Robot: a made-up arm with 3 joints.
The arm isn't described. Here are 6 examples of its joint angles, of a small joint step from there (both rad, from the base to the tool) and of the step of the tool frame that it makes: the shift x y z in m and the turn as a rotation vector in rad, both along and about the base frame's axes.
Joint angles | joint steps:
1: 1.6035 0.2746 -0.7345 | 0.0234 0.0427 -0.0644
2: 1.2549 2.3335 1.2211 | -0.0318 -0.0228 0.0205
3: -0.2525 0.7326 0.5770 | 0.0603 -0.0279 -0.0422
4: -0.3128 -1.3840 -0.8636 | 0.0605 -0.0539 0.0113
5: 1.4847 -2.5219 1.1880 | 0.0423 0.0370 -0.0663
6: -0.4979 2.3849 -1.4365 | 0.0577 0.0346 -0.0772
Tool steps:
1: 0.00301 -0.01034 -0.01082 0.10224 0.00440 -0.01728
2: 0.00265 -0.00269 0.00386 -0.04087 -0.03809 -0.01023
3: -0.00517 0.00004 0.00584 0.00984 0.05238 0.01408
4: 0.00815 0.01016 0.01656 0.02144 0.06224 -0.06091
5: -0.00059 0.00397 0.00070 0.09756 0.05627 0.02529
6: 0.00714 0.01356 -0.01305 -0.03777 0.08237 0.10060
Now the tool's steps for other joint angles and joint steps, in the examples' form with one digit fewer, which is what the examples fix.
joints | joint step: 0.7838 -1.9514 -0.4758 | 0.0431 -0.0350 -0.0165
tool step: 0.0087 0.0018 -0.0049 -0.0181 0.0437 -0.0094
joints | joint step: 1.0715 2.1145 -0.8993 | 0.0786 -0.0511 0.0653
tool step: -0.0160 -0.0146 -0.0007 -0.1076 0.0617 -0.0355
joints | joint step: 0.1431 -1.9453 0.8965 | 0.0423 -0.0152 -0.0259
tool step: 0.0054 0.0017 0.0017 -0.0076 0.0431 0.0104
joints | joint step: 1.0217 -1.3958 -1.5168 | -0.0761 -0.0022 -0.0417
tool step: -0.0174 -0.0015 -0.0096 0.0233 -0.0828 0.0314
